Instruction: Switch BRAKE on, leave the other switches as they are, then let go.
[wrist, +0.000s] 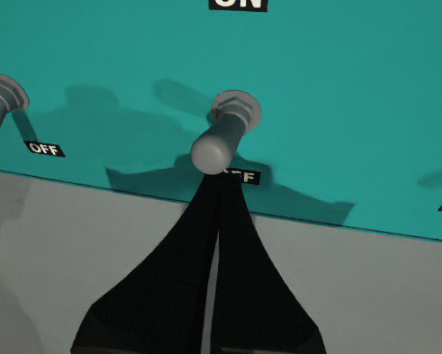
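Note:
A grey toggle switch (220, 142) stands at the middle of the teal panel (340, 90) in the wrist view, its round tip toward the camera and angled a little down and left. An "ON" label (238, 4) is above it and an "OFF" label (250, 177), partly covered, is below it. My gripper (221, 190) is shut with its fingertips together, right under the switch's tip and overlapping its lower edge in the view; nothing shows between the fingers. Whether they touch cannot be told. No BRAKE name shows in this view.
Part of another grey switch (9, 100) shows at the left edge, with its OFF label (45, 149) below. At the right edge are a shadow and a corner of a black label. A grey surface (360, 285) lies below the panel's lower edge.

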